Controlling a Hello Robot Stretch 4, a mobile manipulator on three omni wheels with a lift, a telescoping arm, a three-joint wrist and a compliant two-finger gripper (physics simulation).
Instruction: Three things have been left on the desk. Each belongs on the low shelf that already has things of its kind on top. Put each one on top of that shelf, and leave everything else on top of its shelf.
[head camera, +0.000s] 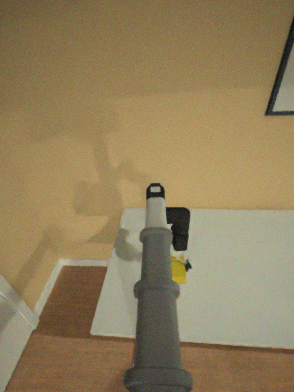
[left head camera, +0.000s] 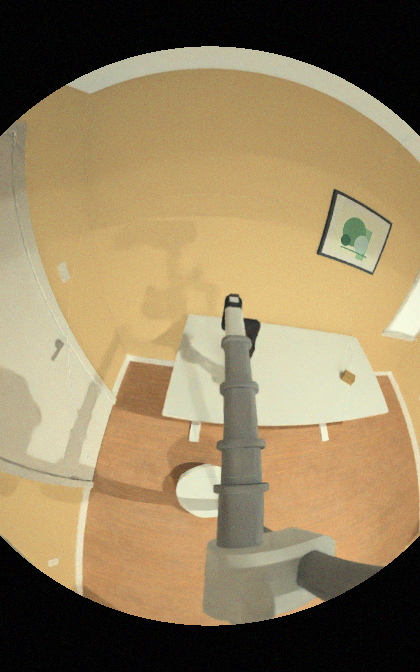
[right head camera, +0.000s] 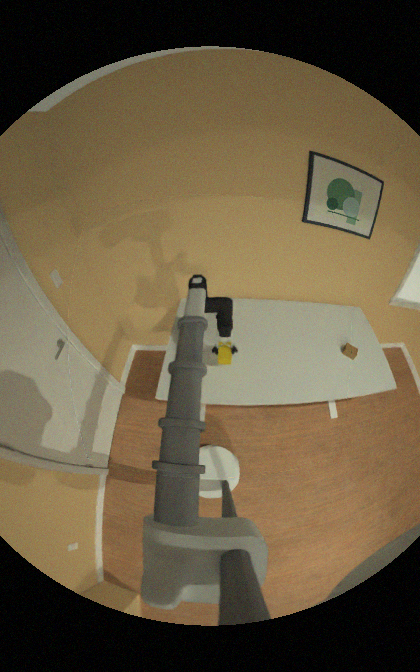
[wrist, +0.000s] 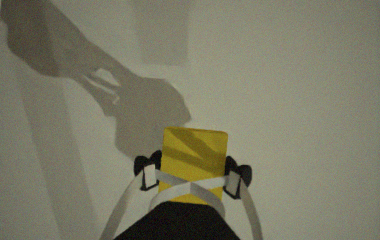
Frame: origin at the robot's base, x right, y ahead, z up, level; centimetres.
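Seen in the pictures: gripper, fingertip midpoint: (head camera: 176, 269) (wrist: 192, 166).
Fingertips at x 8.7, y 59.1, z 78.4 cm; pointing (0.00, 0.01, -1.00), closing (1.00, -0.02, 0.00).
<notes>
A point is followed by its place in that frame.
A yellow box-shaped thing (wrist: 195, 145) {y 61.9, x 8.9, z 81.9 cm} (right head camera: 225, 357) (head camera: 178, 272) {y 55.4, x 8.8, z 81.9 cm} is between the fingers of my gripper (wrist: 192, 166) {y 59.1, x 8.7, z 78.4 cm} (right head camera: 225, 349). The gripper is shut on it, with one fingertip against each side. It hangs above the left part of the white desk (head camera: 240, 300) {y 50.5, x 35.0, z 69.2 cm} (left head camera: 300, 390) (right head camera: 290, 375), with shadows on the desk top beside it. The arm hides the box in the left head view and part of it in the head view. A small brown block (left head camera: 348, 377) (right head camera: 350, 351) lies near the desk's right end. The low shelves do not show in these views.
A round white stool (left head camera: 197, 487) (right head camera: 220, 465) stands on the floor in front of the desk. The wall is right behind the desk, with a framed picture (left head camera: 355, 232) (right head camera: 342, 195) at the right. A door (left head camera: 35, 400) (right head camera: 30, 390) is at the left.
</notes>
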